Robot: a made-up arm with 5 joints. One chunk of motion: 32 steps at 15 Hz.
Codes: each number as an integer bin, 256 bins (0 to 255) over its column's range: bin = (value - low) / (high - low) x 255, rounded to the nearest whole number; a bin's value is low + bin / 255 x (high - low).
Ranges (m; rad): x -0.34..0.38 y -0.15..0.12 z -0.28..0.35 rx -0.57..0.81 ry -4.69..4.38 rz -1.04..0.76
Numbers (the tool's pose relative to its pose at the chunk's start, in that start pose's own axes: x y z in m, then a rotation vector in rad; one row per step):
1: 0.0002 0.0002 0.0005 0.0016 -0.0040 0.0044
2: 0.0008 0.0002 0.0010 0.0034 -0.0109 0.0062
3: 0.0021 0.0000 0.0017 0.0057 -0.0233 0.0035
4: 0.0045 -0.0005 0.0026 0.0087 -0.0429 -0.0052
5: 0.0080 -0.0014 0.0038 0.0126 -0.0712 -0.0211
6: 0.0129 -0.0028 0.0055 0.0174 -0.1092 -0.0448
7: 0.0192 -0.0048 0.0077 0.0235 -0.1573 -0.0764
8: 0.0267 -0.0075 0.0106 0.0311 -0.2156 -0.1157
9: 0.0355 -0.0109 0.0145 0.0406 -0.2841 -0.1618
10: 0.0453 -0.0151 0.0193 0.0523 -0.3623 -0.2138
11: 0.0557 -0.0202 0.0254 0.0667 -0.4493 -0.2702
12: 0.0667 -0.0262 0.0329 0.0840 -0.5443 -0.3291
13: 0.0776 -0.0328 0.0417 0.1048 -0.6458 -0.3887
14: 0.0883 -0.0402 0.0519 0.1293 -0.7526 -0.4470
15: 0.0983 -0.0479 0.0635 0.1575 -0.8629 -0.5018
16: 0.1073 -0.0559 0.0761 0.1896 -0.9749 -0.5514
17: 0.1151 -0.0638 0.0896 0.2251 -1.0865 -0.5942
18: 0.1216 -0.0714 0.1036 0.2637 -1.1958 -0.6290
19: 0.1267 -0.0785 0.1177 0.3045 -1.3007 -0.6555
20: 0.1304 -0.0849 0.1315 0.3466 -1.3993 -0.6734
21: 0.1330 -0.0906 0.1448 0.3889 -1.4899 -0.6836
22: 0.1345 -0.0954 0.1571 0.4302 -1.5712 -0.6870
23: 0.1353 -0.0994 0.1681 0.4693 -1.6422 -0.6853
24: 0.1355 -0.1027 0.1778 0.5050 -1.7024 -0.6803
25: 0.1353 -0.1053 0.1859 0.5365 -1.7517 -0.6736
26: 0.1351 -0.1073 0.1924 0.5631 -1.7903 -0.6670
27: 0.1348 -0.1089 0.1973 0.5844 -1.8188 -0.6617
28: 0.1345 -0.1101 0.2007 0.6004 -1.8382 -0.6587
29: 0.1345 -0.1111 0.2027 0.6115 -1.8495 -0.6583
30: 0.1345 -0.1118 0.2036 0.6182 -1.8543 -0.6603
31: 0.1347 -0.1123 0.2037 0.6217 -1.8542 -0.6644
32: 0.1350 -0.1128 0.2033 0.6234 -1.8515 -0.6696
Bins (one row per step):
1: 120 142 114 106 132 148
2: 121 142 114 106 132 148
3: 121 142 114 106 131 148
4: 122 141 114 107 131 147
5: 123 140 115 108 130 144
6: 125 139 116 109 129 141
7: 127 137 116 110 127 137
8: 130 135 118 111 126 131
9: 133 131 119 113 124 124
10: 136 127 121 115 122 117
11: 140 123 124 118 119 109
12: 144 117 127 121 117 101
13: 148 111 130 125 114 92
14: 152 104 134 129 111 84
15: 155 96 139 134 108 76
16: 158 89 144 140 104 69
17: 161 81 150 147 101 63
18: 163 74 155 154 98 58
19: 165 68 161 162 95 54
20: 167 61 167 169 93 52
21: 168 56 172 177 90 50
22: 168 52 177 185 88 50
23: 168 48 181 192 86 50
24: 168 45 185 199 84 51
25: 168 42 189 204 83 52
26: 168 40 191 209 82 53
27: 168 39 193 213 81 54
28: 168 38 195 216 80 54
29: 168 37 195 218 80 54
30: 168 36 196 220 80 54
31: 168 36 196 220 80 53
32: 168 35 196 221 80 52

